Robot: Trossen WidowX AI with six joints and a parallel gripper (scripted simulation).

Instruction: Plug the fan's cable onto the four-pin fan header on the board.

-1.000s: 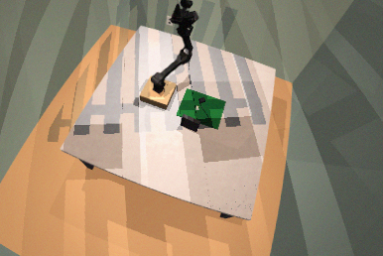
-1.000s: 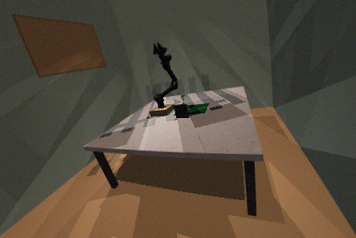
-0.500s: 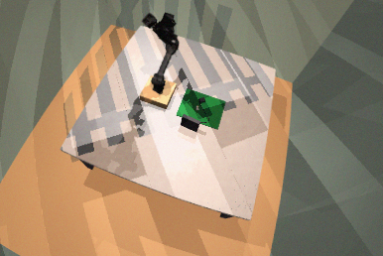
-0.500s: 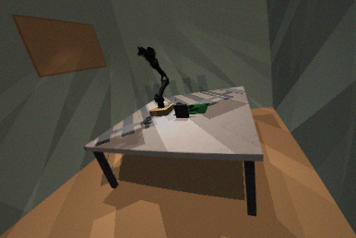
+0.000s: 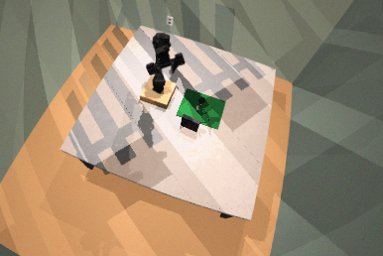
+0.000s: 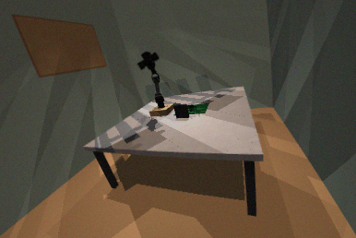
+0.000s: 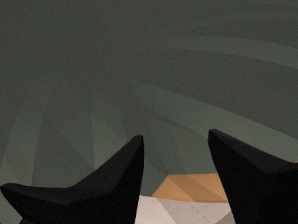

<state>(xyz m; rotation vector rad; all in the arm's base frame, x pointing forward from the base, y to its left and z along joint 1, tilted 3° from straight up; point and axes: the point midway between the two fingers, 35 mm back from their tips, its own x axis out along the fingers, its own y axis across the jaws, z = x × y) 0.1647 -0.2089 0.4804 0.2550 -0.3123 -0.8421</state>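
Right now my gripper tip is 12 cm short of the black fan plug, 32 cm to the right of it and 54 cm above it. Round my gripper tip: green circuit board 14 cm ahead, 27 cm to the left, 57 cm below; then black fan 14 cm ahead, 10 cm to the left, 50 cm below; then four-pin fan header 12 cm ahead, 25 cm to the left, 56 cm below.
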